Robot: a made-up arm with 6 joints.
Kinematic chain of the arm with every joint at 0, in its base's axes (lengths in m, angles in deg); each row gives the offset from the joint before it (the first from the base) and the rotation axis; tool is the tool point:
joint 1: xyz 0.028 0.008 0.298 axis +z
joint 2: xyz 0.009 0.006 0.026 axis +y
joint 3: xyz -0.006 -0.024 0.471 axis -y
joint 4: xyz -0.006 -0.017 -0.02 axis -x
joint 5: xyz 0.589 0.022 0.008 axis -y
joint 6: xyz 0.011 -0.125 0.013 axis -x
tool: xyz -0.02 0 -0.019
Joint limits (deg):
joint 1: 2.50..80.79
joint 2: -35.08..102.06
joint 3: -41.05..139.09
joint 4: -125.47..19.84
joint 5: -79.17..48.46
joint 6: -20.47..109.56
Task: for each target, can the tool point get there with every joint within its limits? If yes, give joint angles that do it. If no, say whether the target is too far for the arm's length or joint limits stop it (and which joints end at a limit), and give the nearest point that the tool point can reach.
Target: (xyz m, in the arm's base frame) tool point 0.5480 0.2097 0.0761
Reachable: yes | joints 32.48 49.76 -12.71 -44.80 29.28 8.66
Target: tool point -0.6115 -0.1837 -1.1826
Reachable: no: too far | nearest point 0.0385 0.1880 -0.3093 | short by 1.150 m
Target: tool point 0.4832 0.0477 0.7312
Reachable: yes | joints 22.69 -17.99 -15.08 -26.77 13.63 37.30
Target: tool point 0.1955 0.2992 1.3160
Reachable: yes | joints 67.73 7.55 83.40 -87.39 -1.65 28.31
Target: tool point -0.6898 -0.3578 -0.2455
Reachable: no: joint limits stop it (at a limit: joint 1, joint 2, joint 3, joint 5, joint 6) | nearest point -0.0419 -0.1137 -0.0411 | short by 0.722 m
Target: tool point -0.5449 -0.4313 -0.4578
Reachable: no: joint limits stop it (at a limit: joint 1, joint 2, joint 5, joint 6) | nearest point 0.0009 -0.1491 -0.0961 | short by 0.713 m
